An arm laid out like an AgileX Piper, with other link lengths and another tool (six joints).
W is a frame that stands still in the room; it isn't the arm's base.
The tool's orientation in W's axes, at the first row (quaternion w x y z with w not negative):
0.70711 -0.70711 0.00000 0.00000
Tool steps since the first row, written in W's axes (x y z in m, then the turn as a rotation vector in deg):
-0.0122 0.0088 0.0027 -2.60 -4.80 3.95
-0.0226 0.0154 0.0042 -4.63 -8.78 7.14
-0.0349 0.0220 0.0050 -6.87 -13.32 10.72
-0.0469 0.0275 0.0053 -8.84 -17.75 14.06
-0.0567 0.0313 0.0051 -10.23 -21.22 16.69
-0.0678 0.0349 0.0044 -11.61 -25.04 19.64
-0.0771 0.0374 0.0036 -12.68 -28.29 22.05
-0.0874 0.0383 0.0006 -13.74 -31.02 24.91
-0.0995 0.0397 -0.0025 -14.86 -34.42 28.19
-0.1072 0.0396 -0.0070 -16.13 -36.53 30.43
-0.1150 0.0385 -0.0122 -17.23 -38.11 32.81
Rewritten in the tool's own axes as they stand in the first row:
-0.0122 -0.0027 0.0088 -2.60 -3.95 -4.80
-0.0226 -0.0042 0.0154 -4.63 -7.14 -8.78
-0.0349 -0.0050 0.0220 -6.87 -10.72 -13.32
-0.0469 -0.0053 0.0275 -8.84 -14.06 -17.75
-0.0567 -0.0051 0.0313 -10.23 -16.69 -21.22
-0.0678 -0.0044 0.0349 -11.61 -19.64 -25.04
-0.0771 -0.0036 0.0374 -12.68 -22.05 -28.29
-0.0874 -0.0006 0.0383 -13.74 -24.91 -31.02
-0.0995 0.0025 0.0397 -14.86 -28.19 -34.42
-0.1072 0.0070 0.0396 -16.13 -30.43 -36.53
-0.1150 0.0122 0.0385 -17.23 -32.81 -38.11

